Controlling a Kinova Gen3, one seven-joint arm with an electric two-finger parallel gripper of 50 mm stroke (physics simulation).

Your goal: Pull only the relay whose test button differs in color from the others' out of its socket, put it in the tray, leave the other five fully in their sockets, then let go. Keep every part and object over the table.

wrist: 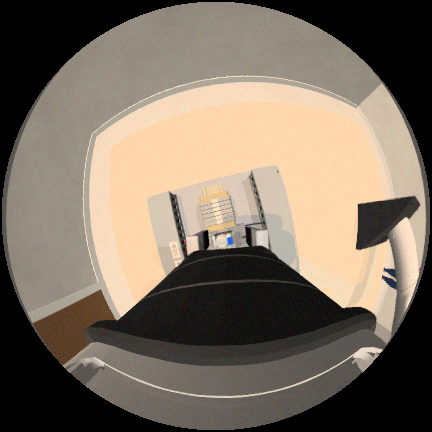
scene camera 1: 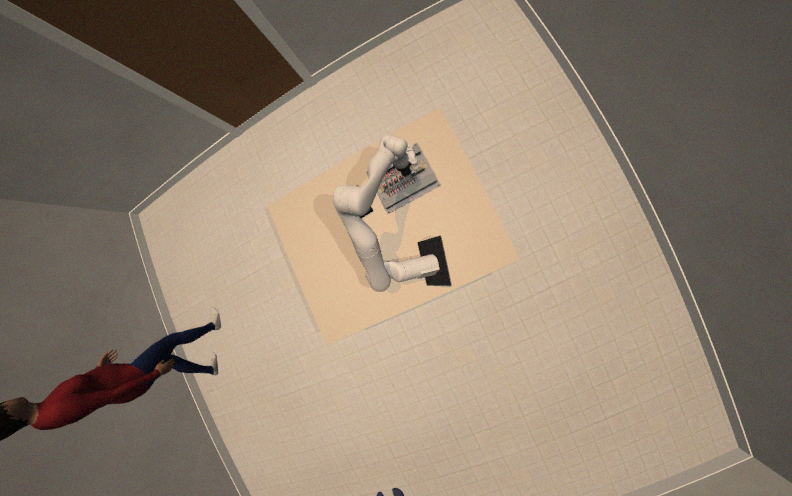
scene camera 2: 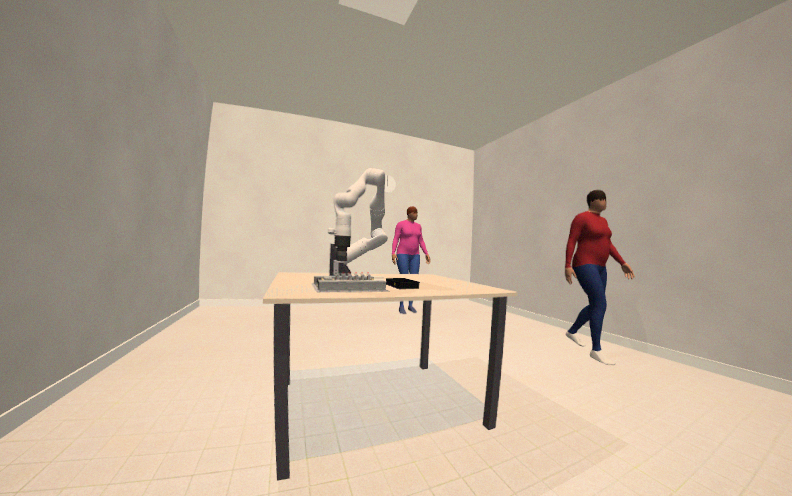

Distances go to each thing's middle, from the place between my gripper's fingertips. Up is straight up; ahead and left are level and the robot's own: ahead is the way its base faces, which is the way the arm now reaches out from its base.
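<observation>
Position of the grey panel [wrist: 238, 185] relative to my hand: 60 mm below it, 60 mm to the left of it.
</observation>
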